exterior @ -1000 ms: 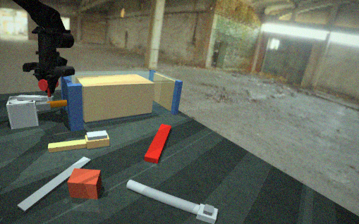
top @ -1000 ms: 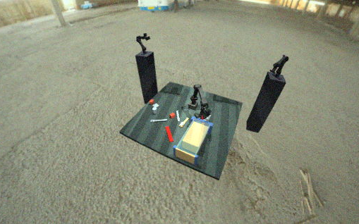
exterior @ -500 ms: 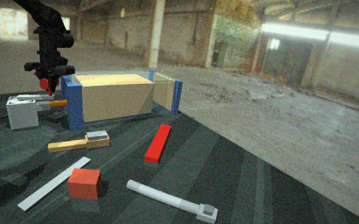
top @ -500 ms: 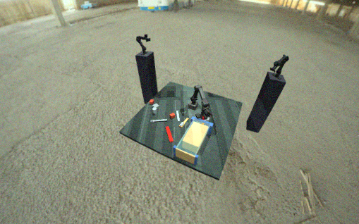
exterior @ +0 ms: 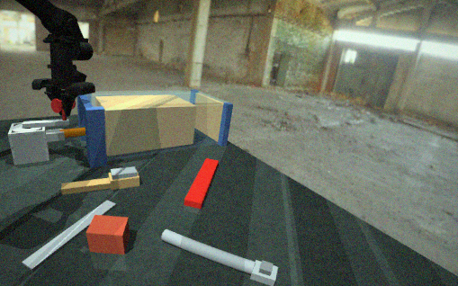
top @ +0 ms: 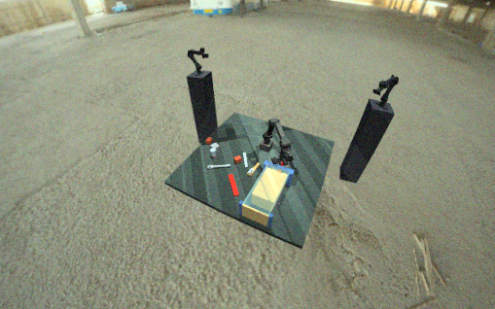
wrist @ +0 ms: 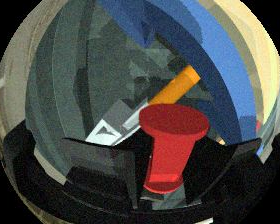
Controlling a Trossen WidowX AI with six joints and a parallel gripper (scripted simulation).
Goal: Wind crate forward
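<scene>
Now: gripper tip 4 cm past the winch handle and 1 cm above it. Also, from my gripper tip: wooden-handled tool: 4 cm ahead, 24 cm to the right, 10 cm below; then winch: 12 cm behind, 1 cm to the left, 8 cm below; then red knob: 2 cm above.
</scene>
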